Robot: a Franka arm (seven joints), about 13 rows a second.
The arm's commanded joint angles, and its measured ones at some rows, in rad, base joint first. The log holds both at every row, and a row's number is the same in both.
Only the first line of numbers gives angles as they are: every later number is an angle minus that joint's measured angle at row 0.
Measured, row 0:
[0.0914 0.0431 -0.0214 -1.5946 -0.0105 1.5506 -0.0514]
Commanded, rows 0 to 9:
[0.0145 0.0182 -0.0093 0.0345 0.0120 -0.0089 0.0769]
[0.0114 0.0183 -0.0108 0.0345 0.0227 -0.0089 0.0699]
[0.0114 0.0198 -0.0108 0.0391 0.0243 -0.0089 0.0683]
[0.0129 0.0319 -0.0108 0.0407 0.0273 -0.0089 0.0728]
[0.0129 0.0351 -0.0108 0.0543 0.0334 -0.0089 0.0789]
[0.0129 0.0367 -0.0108 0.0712 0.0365 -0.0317 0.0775]
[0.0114 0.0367 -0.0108 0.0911 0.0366 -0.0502 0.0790]
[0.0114 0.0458 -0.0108 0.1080 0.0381 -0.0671 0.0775]
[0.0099 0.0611 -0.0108 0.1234 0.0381 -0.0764 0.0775]
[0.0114 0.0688 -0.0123 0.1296 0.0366 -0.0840 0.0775]
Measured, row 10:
[0.0013 0.0274 -0.0001 0.0695 0.0194 -0.0453 0.0558]
